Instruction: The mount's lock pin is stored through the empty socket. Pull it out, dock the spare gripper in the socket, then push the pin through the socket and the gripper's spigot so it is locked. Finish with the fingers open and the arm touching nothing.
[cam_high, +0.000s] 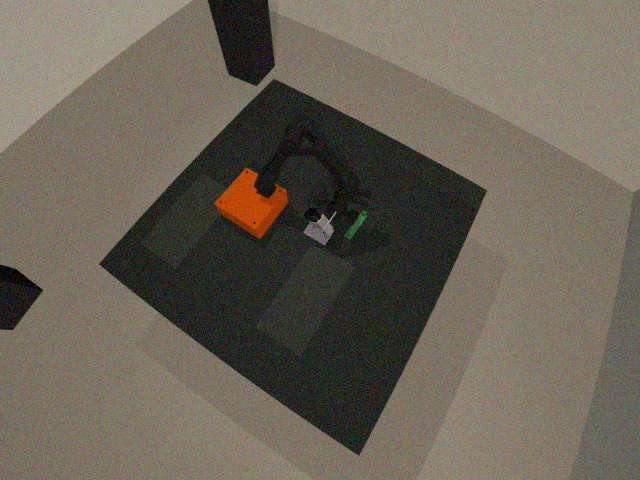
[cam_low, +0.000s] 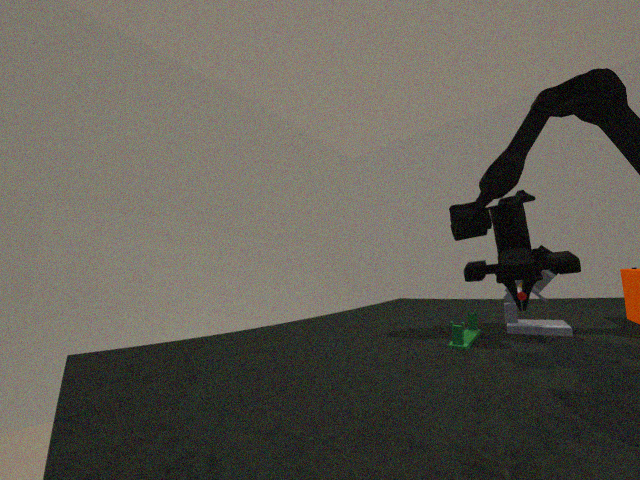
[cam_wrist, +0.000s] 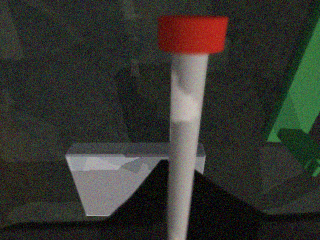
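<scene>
My gripper tip is now 1 cm past the grey mount and 6 cm to the left of it. The rest, counted from my gripper tip: green stand: 10 cm ahead, 5 cm to the left, 3 cm below; then spare gripper: 3 cm behind, 6 cm to the right, 7 cm above.
</scene>
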